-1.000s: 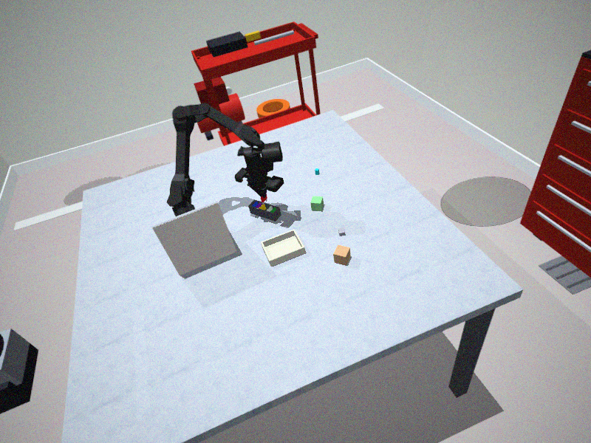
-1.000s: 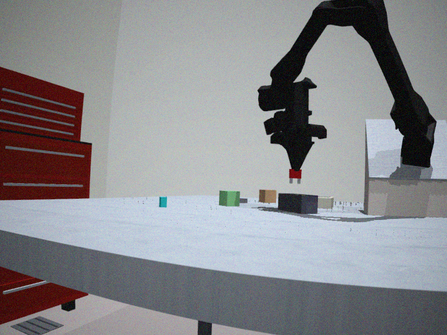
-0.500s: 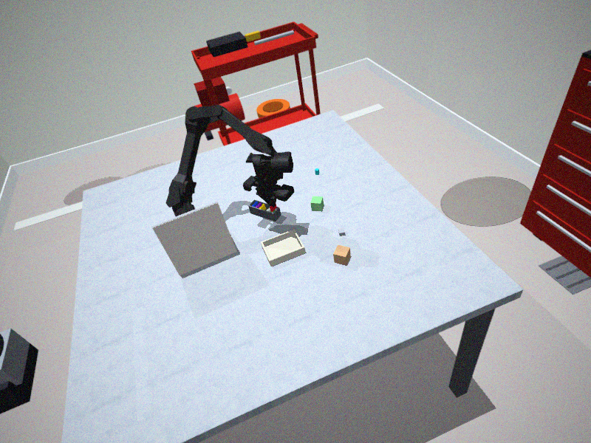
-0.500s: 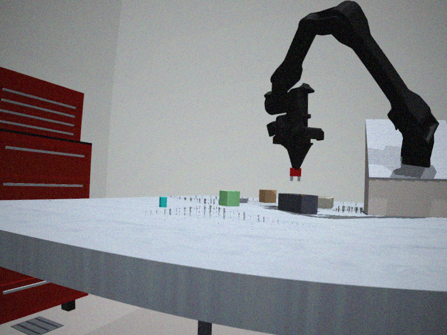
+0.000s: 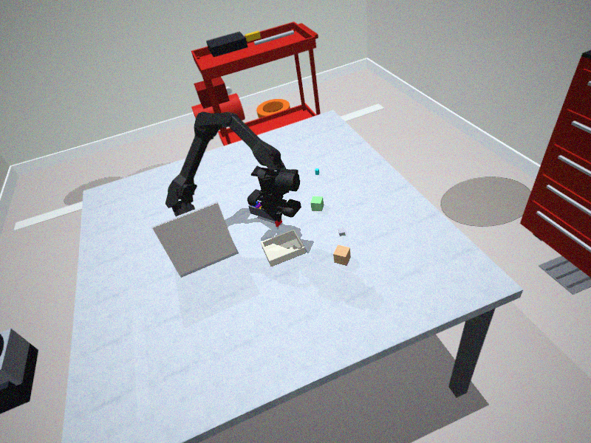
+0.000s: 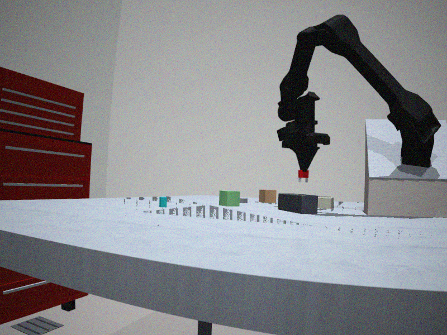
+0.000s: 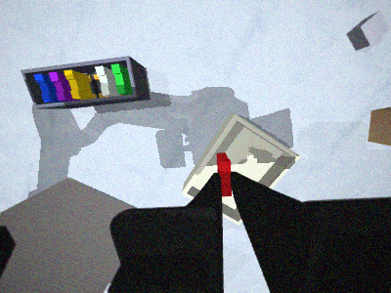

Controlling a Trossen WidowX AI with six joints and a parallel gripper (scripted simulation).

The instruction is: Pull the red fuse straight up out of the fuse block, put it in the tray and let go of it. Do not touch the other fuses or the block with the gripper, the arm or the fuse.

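My gripper tip is 10 mm past the cream tray, 50 mm to the left of it and 100 mm above it. The rest, counted from my gripper tip: red fuse (10 mm below); green fuse (10 mm ahead, 140 mm to the left, 80 mm below); white fuse (10 mm behind, 150 mm to the left, 80 mm below).
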